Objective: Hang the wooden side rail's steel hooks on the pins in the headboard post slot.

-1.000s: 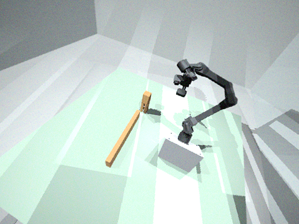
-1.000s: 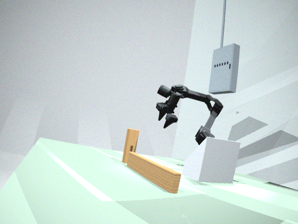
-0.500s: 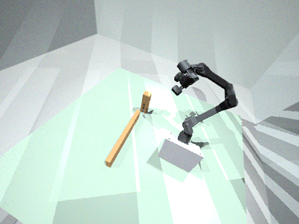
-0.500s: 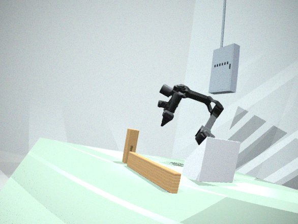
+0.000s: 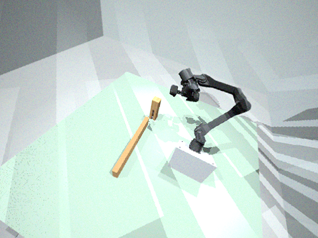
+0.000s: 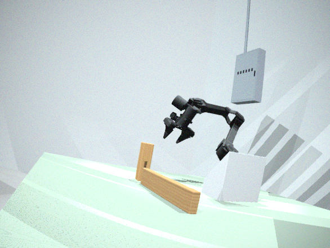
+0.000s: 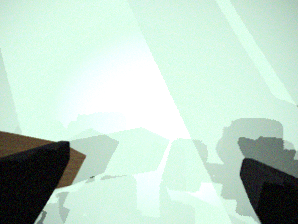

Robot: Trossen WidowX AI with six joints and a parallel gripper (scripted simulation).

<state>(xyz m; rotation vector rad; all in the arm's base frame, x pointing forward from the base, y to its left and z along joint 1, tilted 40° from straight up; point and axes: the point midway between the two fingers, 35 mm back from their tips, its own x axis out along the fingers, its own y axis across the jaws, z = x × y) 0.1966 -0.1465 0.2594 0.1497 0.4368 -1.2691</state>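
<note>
My gripper tip is 140 mm short of the headboard post, 130 mm above it and 70 mm to the right of it.
</note>
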